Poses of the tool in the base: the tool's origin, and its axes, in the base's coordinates. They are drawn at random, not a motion.
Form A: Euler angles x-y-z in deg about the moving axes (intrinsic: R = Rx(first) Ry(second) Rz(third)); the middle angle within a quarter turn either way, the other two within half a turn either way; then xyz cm.
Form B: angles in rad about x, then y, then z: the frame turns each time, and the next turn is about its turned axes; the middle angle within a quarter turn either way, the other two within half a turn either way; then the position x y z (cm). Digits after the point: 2 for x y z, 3 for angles.
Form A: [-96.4, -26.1, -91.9, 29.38, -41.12, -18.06]
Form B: [-1.682, -0.456, -1.604, 29.38, -41.12, -18.06]
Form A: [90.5, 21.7, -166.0, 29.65, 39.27, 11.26]
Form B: [1.580, 0.379, -2.897, 29.65, 39.27, 11.26]
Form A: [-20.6, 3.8, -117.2, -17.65, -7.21, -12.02]
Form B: [-0.360, 0.066, -2.046, -17.65, -7.21, -12.02]
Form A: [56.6, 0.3, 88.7, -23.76, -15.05, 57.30]
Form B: [0.988, 0.005, 1.548, -23.76, -15.05, 57.30]
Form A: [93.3, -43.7, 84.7, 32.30, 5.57, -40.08]
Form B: [1.628, -0.763, 1.478, 32.30, 5.57, -40.08]
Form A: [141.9, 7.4, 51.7, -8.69, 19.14, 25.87]
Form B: [2.477, 0.129, 0.902, -8.69, 19.14, 25.87]
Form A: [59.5, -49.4, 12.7, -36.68, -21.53, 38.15]
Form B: [1.038, -0.862, 0.222, -36.68, -21.53, 38.15]
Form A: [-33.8, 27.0, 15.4, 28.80, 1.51, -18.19]
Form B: [-0.590, 0.471, 0.269, 28.80, 1.51, -18.19]
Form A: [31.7, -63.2, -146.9, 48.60, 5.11, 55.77]
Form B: [0.553, -1.103, -2.564, 48.60, 5.11, 55.77]
